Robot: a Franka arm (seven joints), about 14 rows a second.
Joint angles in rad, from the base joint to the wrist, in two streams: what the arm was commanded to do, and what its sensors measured. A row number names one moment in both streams.
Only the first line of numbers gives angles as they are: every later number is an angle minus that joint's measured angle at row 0.
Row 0, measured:
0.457 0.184 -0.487 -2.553 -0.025 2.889 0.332
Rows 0 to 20, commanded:
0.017 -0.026 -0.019 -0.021 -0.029 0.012 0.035
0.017 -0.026 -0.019 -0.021 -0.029 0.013 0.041
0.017 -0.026 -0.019 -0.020 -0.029 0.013 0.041
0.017 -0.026 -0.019 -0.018 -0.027 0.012 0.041
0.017 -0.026 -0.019 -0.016 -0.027 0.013 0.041
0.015 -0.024 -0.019 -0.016 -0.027 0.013 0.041
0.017 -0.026 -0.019 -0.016 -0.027 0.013 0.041
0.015 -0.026 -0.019 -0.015 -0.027 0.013 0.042
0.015 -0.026 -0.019 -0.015 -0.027 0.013 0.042
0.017 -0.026 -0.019 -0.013 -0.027 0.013 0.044
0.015 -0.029 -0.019 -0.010 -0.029 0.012 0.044
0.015 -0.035 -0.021 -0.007 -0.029 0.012 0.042
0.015 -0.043 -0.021 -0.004 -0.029 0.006 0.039
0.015 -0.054 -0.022 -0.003 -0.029 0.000 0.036
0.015 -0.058 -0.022 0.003 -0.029 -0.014 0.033
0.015 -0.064 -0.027 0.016 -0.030 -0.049 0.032
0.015 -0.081 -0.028 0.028 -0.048 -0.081 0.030
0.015 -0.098 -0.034 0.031 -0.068 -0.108 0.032
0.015 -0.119 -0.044 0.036 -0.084 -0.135 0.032
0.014 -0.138 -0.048 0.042 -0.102 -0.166 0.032
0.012 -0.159 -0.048 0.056 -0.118 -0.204 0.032
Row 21, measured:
0.000 -0.088 -0.025 0.050 -0.066 -0.128 0.007
